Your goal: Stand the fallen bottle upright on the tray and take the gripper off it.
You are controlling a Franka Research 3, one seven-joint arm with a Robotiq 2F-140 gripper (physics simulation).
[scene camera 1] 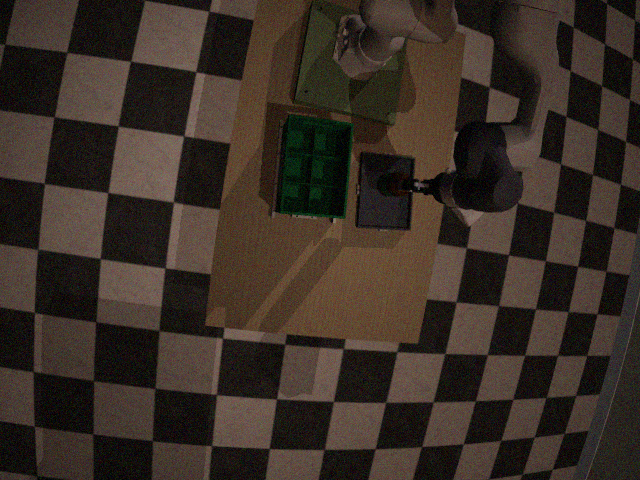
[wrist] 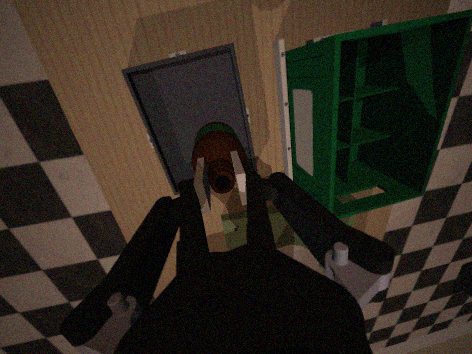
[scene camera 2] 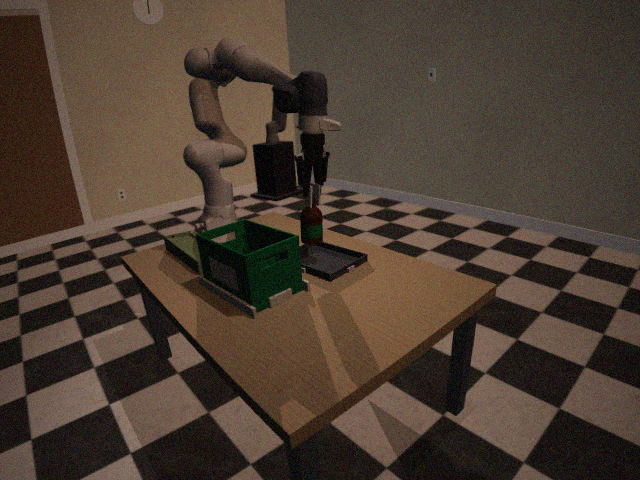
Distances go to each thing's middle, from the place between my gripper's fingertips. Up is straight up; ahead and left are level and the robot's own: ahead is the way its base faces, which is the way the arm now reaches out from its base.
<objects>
The brown bottle (scene camera 2: 311,222) lies 5 cm below my hand and 1 cm behind it.
</objects>
